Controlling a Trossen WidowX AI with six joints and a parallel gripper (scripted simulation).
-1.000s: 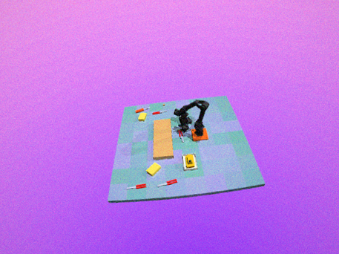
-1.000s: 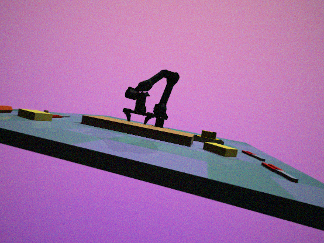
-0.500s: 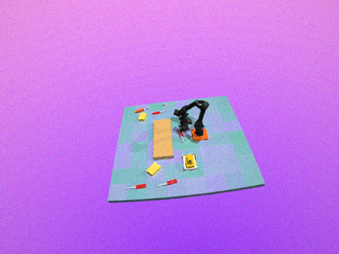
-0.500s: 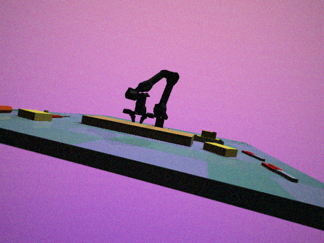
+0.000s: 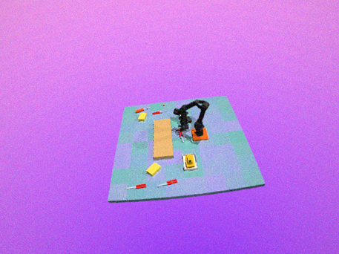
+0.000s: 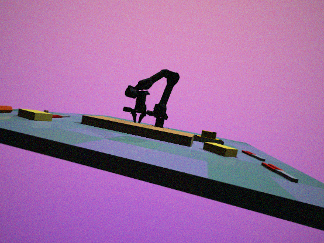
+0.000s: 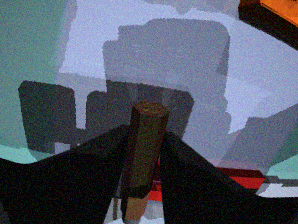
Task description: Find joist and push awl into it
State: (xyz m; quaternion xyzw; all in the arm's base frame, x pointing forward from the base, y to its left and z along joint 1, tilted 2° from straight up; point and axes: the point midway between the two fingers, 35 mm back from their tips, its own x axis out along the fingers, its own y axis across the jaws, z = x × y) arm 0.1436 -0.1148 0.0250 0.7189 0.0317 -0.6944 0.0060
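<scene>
My gripper tip is now 6 cm short of the awl. The rest, counted from my gripper tip: yellow stud finder (45 cm to the left, 3 cm above, 2 cm ahead); then white tray (43 cm to the left, 2 cm ahead).
</scene>
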